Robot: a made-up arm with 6 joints. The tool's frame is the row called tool.
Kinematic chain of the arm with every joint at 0, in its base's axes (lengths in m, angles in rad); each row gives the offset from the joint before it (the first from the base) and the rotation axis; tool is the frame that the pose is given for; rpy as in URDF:
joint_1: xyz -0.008 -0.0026 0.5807 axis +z
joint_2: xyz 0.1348 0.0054 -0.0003 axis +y
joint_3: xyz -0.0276 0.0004 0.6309 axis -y
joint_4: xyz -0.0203 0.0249 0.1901 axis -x
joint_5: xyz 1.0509 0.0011 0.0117 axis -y
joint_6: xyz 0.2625 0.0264 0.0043 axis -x
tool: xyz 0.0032 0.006 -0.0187 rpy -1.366 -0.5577 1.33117
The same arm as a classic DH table. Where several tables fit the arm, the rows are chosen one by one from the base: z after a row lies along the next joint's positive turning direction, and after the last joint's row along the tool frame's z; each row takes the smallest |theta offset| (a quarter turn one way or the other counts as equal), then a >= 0, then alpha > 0; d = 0 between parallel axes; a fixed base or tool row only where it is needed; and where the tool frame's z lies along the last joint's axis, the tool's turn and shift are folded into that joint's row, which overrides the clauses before.
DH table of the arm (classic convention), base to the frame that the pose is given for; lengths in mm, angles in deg. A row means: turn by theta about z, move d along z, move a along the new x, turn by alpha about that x. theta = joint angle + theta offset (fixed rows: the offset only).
base (fixed): a -8.4, alpha 0.00, d 0.0, theta offset 18.00
joint_1: a 134.8, alpha -90.00, d 580.4, theta offset -18.00
joint_2: a -631.5, alpha 180.00, d 0.0, theta offset 87.50
joint_3: a -190.1, alpha 90.00, d -30.7, theta offset -2.50
joint_4: a -11.7, alpha -90.00, d -1030.6, theta offset 0.00
joint_5: a -4.3, alpha 90.00, d -27.5, theta offset 0.00
joint_6: a 16.0, alpha 12.40, d -213.6, theta offset -53.47
tool (fixed): a 0.0, alpha 0.00, d -53.3, theta offset -69.68

